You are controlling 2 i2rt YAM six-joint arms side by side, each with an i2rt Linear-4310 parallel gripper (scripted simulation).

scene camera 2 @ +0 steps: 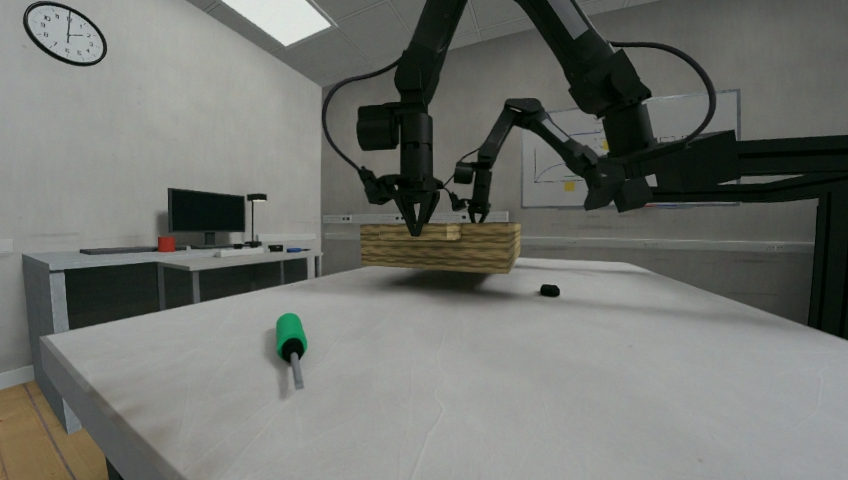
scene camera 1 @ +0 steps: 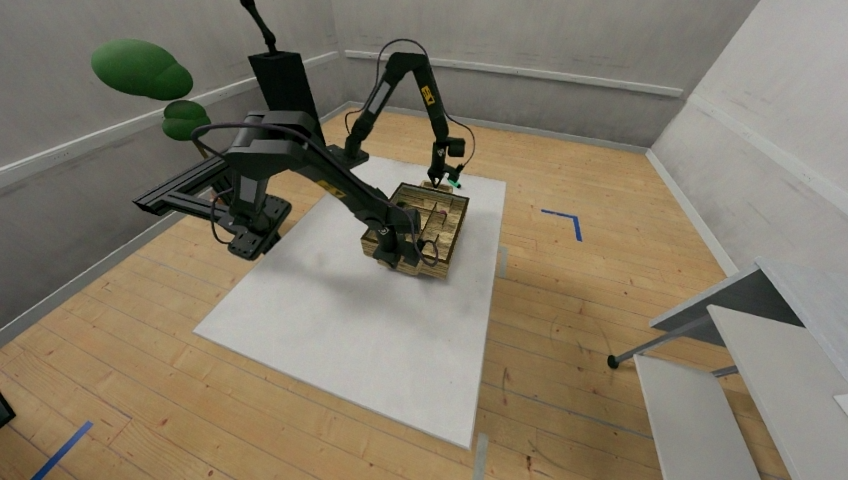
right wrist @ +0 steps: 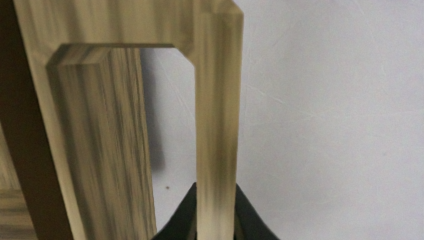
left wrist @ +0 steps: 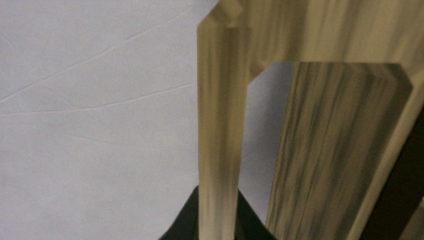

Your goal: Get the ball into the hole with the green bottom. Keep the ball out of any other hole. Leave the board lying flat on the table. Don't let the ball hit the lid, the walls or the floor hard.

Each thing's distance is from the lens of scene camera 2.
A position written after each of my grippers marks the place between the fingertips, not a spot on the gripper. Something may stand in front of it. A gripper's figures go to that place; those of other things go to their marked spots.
my left gripper (scene camera 2: 417, 236): 44 cm
wooden maze board (scene camera 2: 494, 247): 46 cm
green-handled screwdriver (scene camera 2: 291, 341): 28 cm
The marked spots on the green-handled screwdriver and the wooden maze board are 34 cm apart.
